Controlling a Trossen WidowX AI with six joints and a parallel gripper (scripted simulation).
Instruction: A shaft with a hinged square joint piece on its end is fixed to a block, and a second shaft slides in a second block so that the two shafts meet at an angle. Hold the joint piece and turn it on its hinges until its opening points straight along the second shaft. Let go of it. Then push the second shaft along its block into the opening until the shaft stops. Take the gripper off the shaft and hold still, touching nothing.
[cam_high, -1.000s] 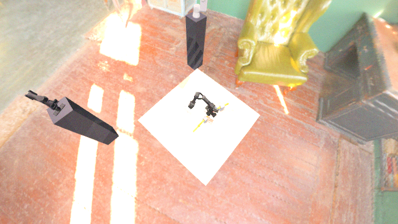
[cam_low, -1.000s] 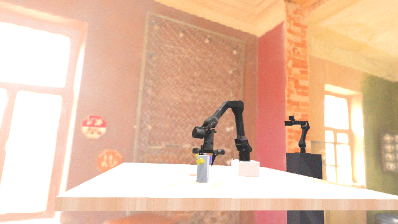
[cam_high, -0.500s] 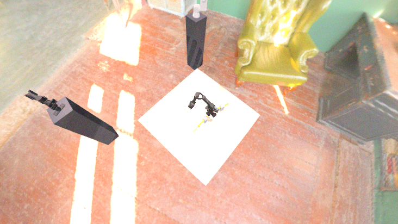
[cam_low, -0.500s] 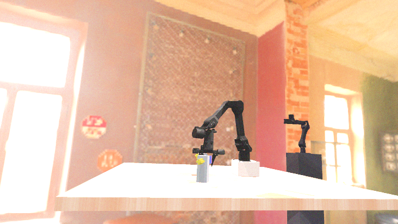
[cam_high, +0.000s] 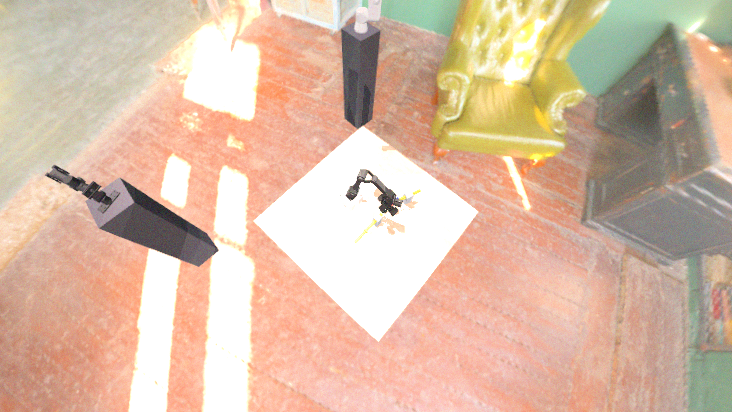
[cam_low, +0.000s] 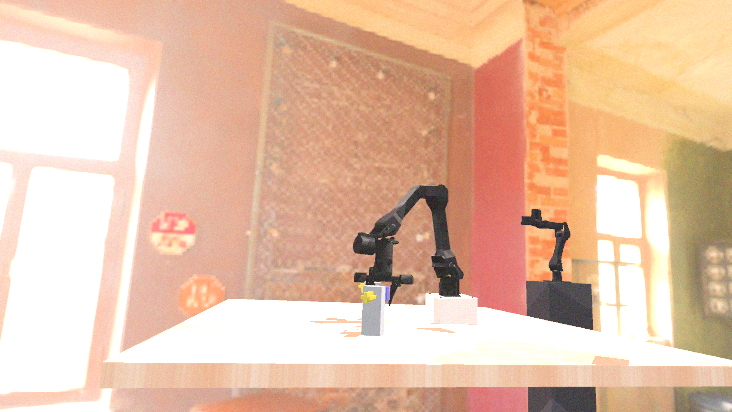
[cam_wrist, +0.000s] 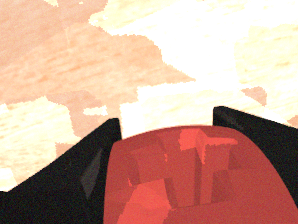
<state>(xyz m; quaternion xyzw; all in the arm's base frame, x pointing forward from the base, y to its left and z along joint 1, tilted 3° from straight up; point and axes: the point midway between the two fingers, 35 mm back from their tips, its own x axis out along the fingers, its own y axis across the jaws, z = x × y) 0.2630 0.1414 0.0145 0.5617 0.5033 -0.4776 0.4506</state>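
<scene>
My gripper tip is 1 cm to the right of the red joint piece and 4 cm below it.
</scene>
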